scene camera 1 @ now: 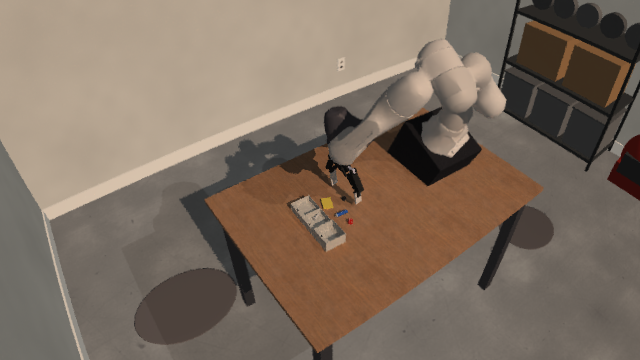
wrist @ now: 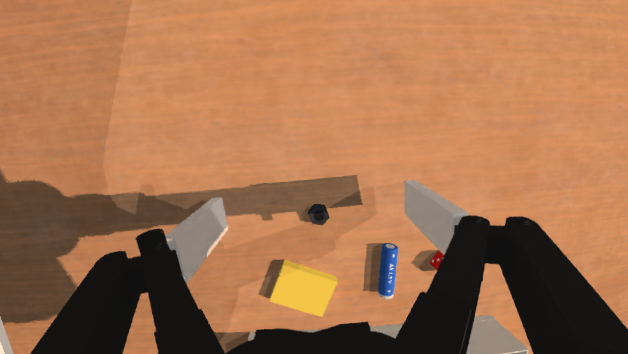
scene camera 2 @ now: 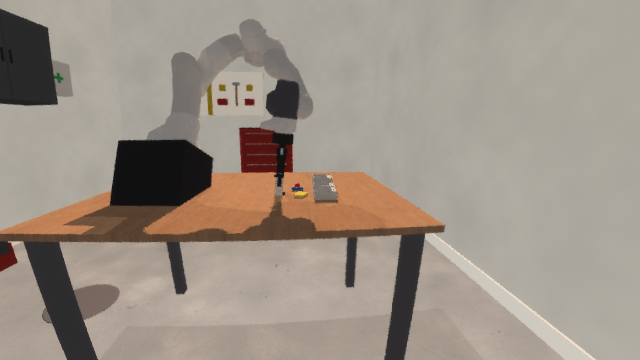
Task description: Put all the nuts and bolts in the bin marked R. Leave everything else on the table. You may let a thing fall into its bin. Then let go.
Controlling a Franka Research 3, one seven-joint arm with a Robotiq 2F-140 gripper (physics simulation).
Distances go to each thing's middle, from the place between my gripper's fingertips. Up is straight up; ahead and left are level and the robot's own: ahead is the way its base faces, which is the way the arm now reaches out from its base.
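The yellow block (wrist: 299, 287) is there, and my gripper is 20 mm above it, 20 mm to the left of it and 80 mm short of it. Counting from my hand, there's a blue battery (wrist: 389, 253) 70 mm ahead, 60 mm to the left and 20 mm below, and a grey three-compartment bin tray (scene camera 1: 328, 234) that's 180 mm ahead and 50 mm to the left.
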